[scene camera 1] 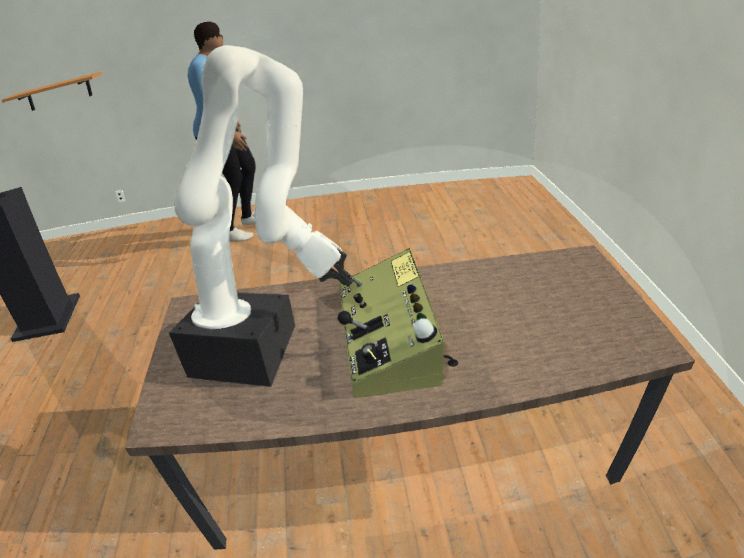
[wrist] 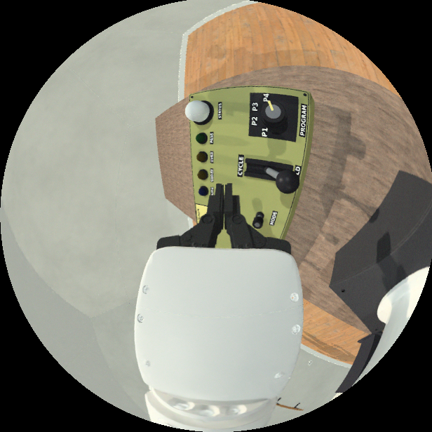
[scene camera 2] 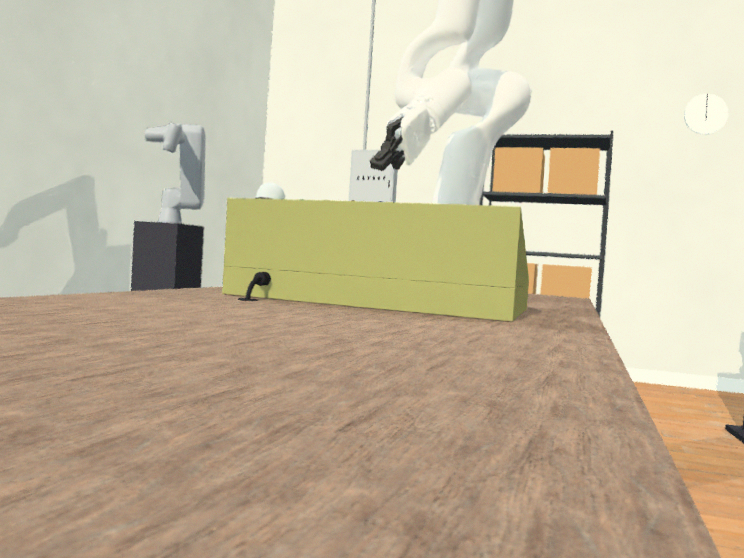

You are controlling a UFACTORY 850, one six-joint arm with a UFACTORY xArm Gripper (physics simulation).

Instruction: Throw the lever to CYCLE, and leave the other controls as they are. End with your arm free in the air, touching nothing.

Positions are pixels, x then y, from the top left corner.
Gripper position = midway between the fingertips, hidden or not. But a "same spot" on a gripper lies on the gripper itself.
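My gripper: visible in scene camera 1 (350, 283), in scene camera 2, in the wrist view. On my gripper, (scene camera 2: 388, 154) and (wrist: 220, 227) are the same spot.
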